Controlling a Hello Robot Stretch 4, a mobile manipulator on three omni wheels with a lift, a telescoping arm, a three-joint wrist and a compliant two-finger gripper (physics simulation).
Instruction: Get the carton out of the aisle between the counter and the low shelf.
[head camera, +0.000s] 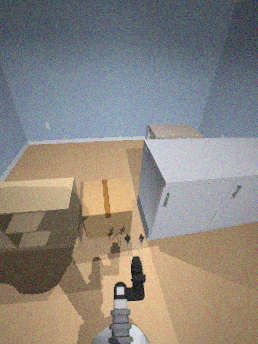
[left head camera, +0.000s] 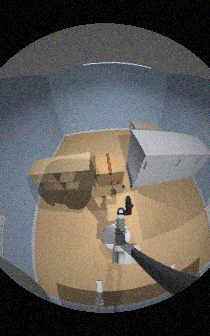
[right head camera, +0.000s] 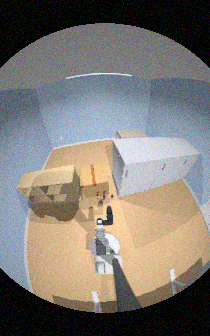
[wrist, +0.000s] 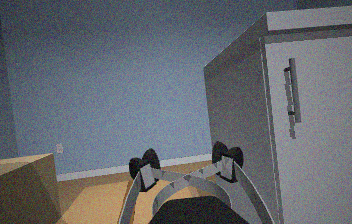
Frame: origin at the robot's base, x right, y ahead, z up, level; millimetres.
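Seen in the pictures: gripper, fingertip midpoint: (head camera: 134, 234) (left head camera: 126, 184) (right head camera: 107, 194) (wrist: 185, 158).
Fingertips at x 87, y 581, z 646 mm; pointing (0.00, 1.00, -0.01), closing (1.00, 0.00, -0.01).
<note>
A point is followed by its place in that frame.
The tan carton (head camera: 120, 196) @(x 5, y 1140, z 378 mm) (left head camera: 102, 167) @(x -233, y 1033, z 378 mm) (right head camera: 86, 176) @(x -242, y 1087, z 378 mm), with a brown tape strip along its top, stands on the floor between the low wooden shelf (head camera: 37, 195) @(x -685, y 960, z 582 mm) (left head camera: 62, 164) @(x -840, y 924, z 582 mm) (right head camera: 50, 177) @(x -790, y 924, z 582 mm) (wrist: 30, 170) @(x -414, y 1027, z 558 mm) on its left and the white counter (head camera: 210, 160) @(x 720, y 1056, z 882 mm) (left head camera: 167, 145) @(x 698, y 1015, z 882 mm) (right head camera: 155, 150) @(x 804, y 1029, z 882 mm) (wrist: 315, 130) @(x 385, y 830, z 618 mm) on its right. My gripper (head camera: 135, 238) @(x 87, y 581, z 646 mm) (wrist: 185, 158) @(x 87, y 581, z 646 mm) is open and empty, in front of the carton's right side in the head view, near the counter's front corner. In the wrist view a lit tan surface shows below the fingers; I cannot tell whether it is carton or floor.
A small brownish table (head camera: 175, 131) @(x 1010, y 2679, z 422 mm) (left head camera: 145, 126) @(x 948, y 2588, z 422 mm) (right head camera: 131, 134) @(x 968, y 2596, z 422 mm) stands behind the counter. White legs (left head camera: 99, 287) (right head camera: 95, 300) show behind my base. Blue walls stand beyond the shelf and counter. Shadows of my arm and fingers fall on the floor and the carton's front.
</note>
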